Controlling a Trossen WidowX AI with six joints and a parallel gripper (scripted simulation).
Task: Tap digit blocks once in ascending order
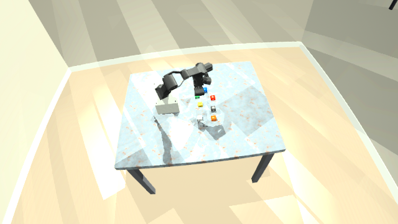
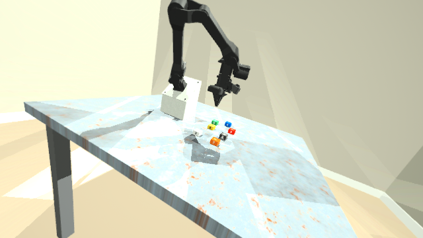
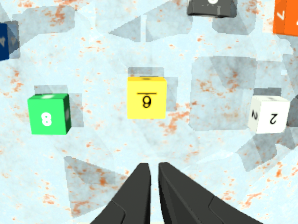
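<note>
Right now my gripper tip is 150 mm to the left of the orange block, 110 mm above it and 70 mm short of it. Round my gripper tip: yellow block (110 mm below); black block (110 mm below, 90 mm ahead, 60 mm to the right); green block (110 mm below, 80 mm to the left).
</note>
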